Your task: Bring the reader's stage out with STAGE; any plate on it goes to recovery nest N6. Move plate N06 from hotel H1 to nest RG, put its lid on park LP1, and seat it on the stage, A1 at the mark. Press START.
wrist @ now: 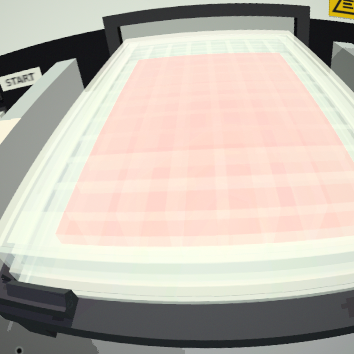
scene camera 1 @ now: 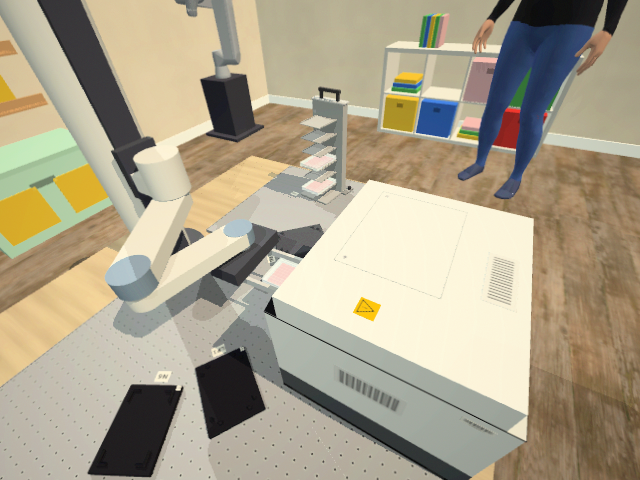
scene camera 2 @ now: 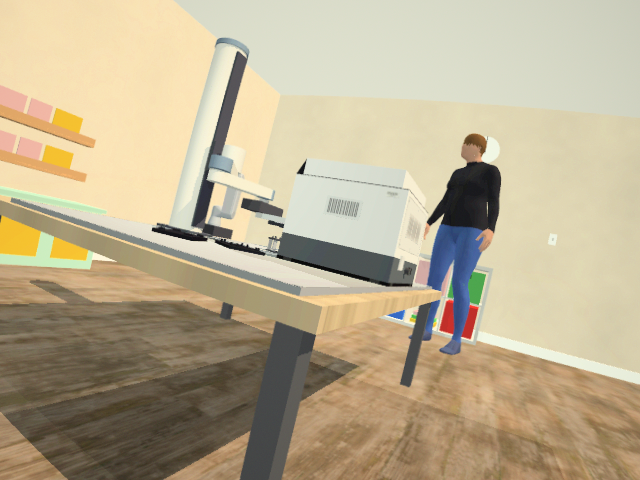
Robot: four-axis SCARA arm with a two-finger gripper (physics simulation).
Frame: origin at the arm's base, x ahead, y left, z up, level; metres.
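Seen in the pictures: gripper, between the fingertips: [wrist: 208, 63].
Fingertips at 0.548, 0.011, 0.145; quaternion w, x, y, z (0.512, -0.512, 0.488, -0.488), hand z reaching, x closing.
Note:
A point is followed by its place in that frame, as x, y, z.
A clear plate with pink contents [scene camera 1: 280, 272] {0.493, 0.006, 0.149} [wrist: 210, 150] {0.486, 0.011, 0.149} lies level at the reader's front; its label does not show. My gripper [scene camera 1: 276, 269] [wrist: 208, 63] {0.549, 0.011, 0.145} is shut on this plate, with grey fingers along its two long sides. Whether the plate rests on the stage is hidden. The reader [scene camera 1: 403, 248] {0.780, 0.009, 0.353} [scene camera 2: 351, 206] {0.830, -0.181, 0.220} is a large white box. The START label [wrist: 20, 79] {0.613, 0.145, 0.129} shows at the left in the wrist view. Hotel [scene camera 1: 341, 139] {0.371, 0.604, 0.252} holds pink plates [scene camera 1: 317, 162] {0.309, 0.522, 0.181} [scene camera 1: 318, 185] {0.305, 0.529, 0.075} on its lower shelves. Black nest N6 [scene camera 1: 136, 428] {0.400, -0.404, 0.025} is empty.
A second black holder [scene camera 1: 230, 392] {0.522, -0.255, 0.023} lies beside N6, its label too small to read surely. The arm's white column [scene camera 2: 199, 139] {0.026, -0.071, 0.414} stands behind the links. The reader's tall body borders the gripper closely. A person [scene camera 1: 537, 77] [scene camera 2: 465, 206] stands beyond the table.

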